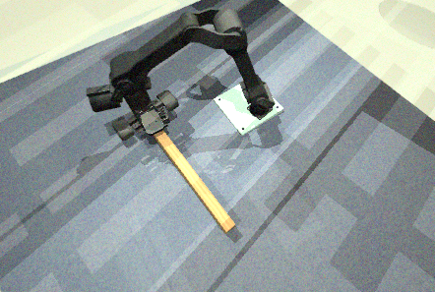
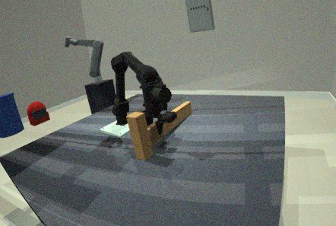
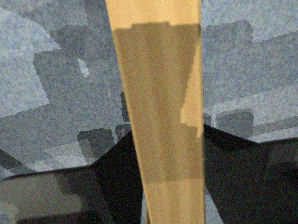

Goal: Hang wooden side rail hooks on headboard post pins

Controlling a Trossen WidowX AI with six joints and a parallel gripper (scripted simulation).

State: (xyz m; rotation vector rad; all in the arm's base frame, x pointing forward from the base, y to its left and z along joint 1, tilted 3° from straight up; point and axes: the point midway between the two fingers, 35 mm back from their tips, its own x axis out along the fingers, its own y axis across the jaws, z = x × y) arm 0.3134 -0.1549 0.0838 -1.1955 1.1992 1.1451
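Right now my gripper tip is 10 mm past the headboard post, 110 mm to the left of it and 40 mm below it.
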